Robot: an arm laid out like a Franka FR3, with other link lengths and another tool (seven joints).
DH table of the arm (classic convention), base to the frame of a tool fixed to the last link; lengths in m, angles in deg. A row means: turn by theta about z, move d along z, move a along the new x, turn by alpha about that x. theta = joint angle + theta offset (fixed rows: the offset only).
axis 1: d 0.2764, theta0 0, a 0, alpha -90
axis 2: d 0, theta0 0, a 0, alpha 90
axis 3: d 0.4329, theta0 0, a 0.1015, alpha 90
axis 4: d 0, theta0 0, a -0.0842, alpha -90
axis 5: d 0.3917, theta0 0, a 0, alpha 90
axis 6: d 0, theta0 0, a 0.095, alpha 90
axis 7: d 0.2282, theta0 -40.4, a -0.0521, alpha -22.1
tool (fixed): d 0.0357, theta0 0, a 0, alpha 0
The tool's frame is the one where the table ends.
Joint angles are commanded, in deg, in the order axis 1, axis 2, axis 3, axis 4, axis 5, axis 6, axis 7. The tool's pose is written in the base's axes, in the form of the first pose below.
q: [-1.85 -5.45 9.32 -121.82 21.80 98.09 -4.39]
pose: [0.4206 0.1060 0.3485 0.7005 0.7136 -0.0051 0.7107 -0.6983 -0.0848]
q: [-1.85 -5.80 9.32 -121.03 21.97 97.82 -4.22]
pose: [0.4237 0.1076 0.3565 0.7021 0.7120 0.0073 0.7103 -0.6996 -0.0772]
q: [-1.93 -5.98 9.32 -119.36 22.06 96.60 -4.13]
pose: [0.4279 0.1090 0.3693 0.6991 0.7148 0.0189 0.7139 -0.6964 -0.0729]
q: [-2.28 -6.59 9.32 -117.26 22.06 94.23 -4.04]
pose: [0.4286 0.1083 0.3886 0.6940 0.7194 0.0275 0.7192 -0.6912 -0.0708]
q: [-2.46 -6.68 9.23 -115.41 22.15 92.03 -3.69]
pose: [0.4285 0.1082 0.4026 0.6921 0.7213 0.0273 0.7208 -0.6888 -0.0770]
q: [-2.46 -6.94 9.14 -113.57 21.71 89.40 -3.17]
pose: [0.4252 0.1069 0.4176 0.6860 0.7274 0.0167 0.7262 -0.6829 -0.0792]
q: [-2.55 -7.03 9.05 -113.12 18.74 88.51 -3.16]
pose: [0.4243 0.0921 0.4195 0.6739 0.7386 -0.0190 0.7373 -0.6740 -0.0463]
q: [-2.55 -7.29 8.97 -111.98 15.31 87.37 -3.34]
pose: [0.4256 0.0761 0.4277 0.6571 0.7520 -0.0519 0.7530 -0.6581 -0.0009]
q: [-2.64 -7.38 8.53 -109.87 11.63 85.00 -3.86]
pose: [0.4271 0.0554 0.4424 0.6396 0.7634 -0.0909 0.7683 -0.6389 0.0401]
